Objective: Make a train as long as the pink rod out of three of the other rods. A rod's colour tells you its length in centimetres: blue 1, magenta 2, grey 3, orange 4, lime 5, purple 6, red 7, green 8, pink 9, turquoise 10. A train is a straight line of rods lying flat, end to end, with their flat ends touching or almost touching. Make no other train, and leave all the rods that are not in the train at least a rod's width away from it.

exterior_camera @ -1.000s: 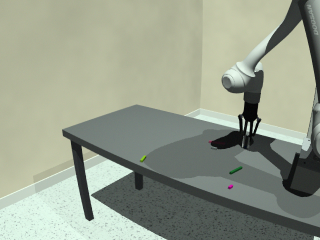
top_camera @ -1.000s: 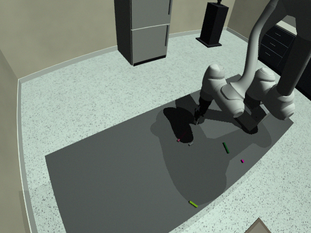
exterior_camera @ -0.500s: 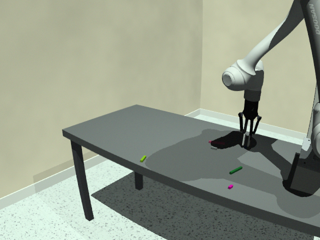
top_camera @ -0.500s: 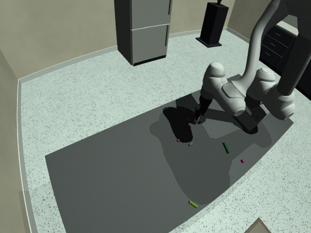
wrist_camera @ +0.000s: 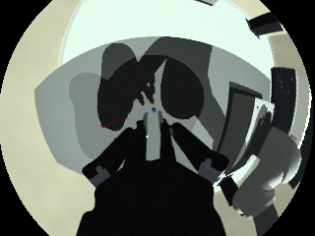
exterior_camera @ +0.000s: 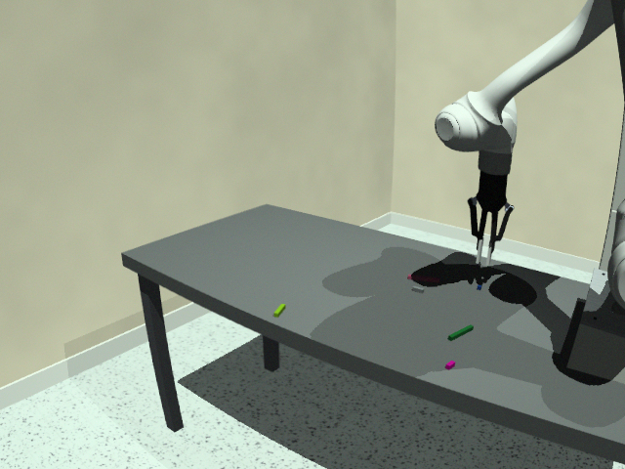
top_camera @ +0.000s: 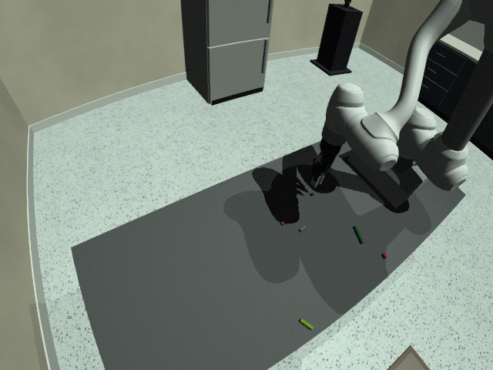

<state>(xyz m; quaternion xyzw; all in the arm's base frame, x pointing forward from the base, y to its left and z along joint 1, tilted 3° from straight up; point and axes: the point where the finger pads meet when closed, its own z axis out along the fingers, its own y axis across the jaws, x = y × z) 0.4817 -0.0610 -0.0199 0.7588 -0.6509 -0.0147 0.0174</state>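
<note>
Now: the grey rod 13 cm ahead of my hand, 12 cm to the left of it and 10 cm below it. From my hand the other things lie so: blue rod 10 cm below; then pink rod 15 cm ahead, 10 cm below, 5 cm to the left; then green rod 26 cm to the left, 10 cm below, 6 cm behind.
</note>
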